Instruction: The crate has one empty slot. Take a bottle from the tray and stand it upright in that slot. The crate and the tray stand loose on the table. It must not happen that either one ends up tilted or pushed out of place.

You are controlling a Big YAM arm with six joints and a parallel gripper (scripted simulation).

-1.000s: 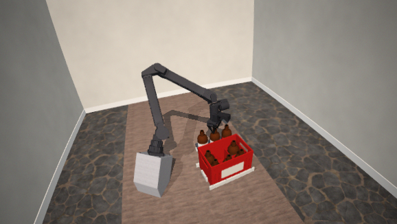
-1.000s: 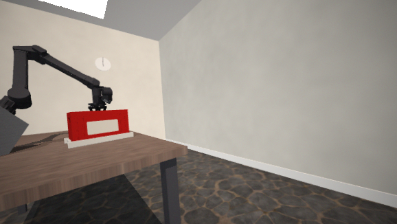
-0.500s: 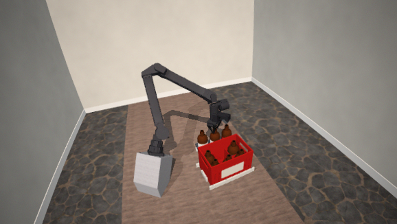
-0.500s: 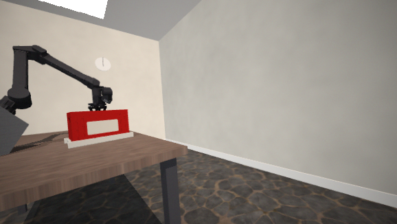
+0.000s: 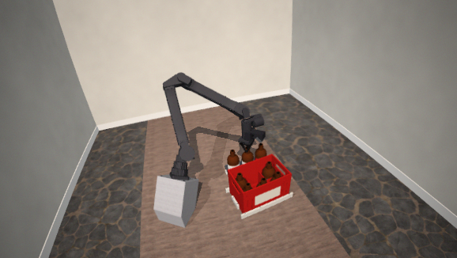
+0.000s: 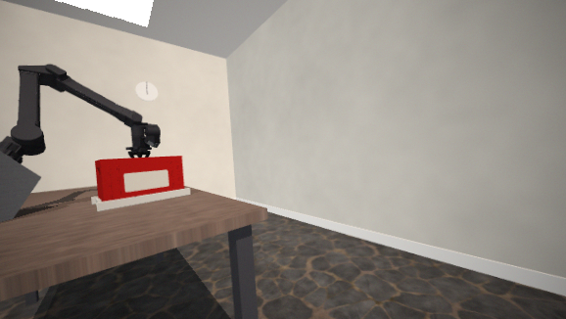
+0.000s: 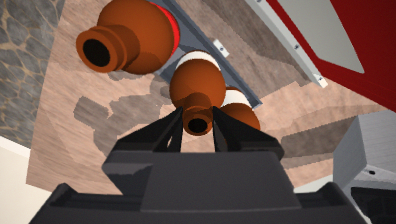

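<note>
The grey tray is 14 cm below my hand. The rest, counted from my hand: red crate: 23 cm to the right, 6 cm below, 1 cm behind.
</note>
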